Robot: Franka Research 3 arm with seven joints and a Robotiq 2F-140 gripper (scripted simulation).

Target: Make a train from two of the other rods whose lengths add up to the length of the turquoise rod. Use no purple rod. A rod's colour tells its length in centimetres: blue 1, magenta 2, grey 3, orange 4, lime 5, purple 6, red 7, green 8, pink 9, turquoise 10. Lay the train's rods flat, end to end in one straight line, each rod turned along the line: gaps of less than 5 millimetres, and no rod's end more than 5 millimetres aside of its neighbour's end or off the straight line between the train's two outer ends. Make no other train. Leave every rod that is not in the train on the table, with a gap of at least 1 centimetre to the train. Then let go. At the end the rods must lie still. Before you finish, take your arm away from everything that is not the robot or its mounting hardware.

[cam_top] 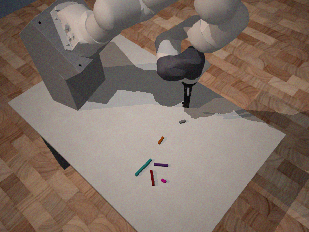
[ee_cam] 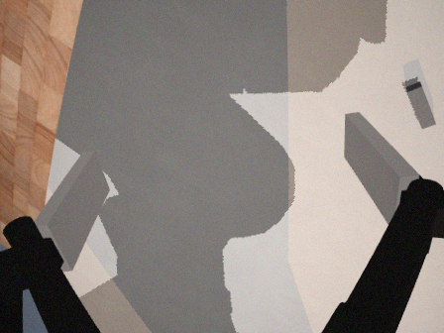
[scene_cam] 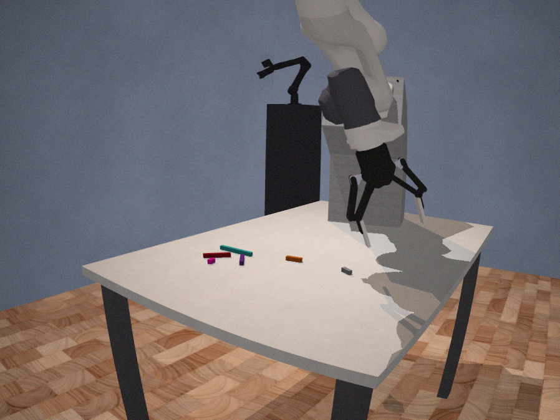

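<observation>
Right now the grey rod is 100 mm below my hand, 80 mm to the right of it and 70 mm ahead of it. The rest, counted from my hand: turquoise rod (380 mm to the right, 140 mm ahead, 100 mm below); then purple rod (320 mm to the right, 180 mm ahead, 100 mm below); then orange rod (230 mm to the right, 100 mm below, 80 mm ahead).
</observation>
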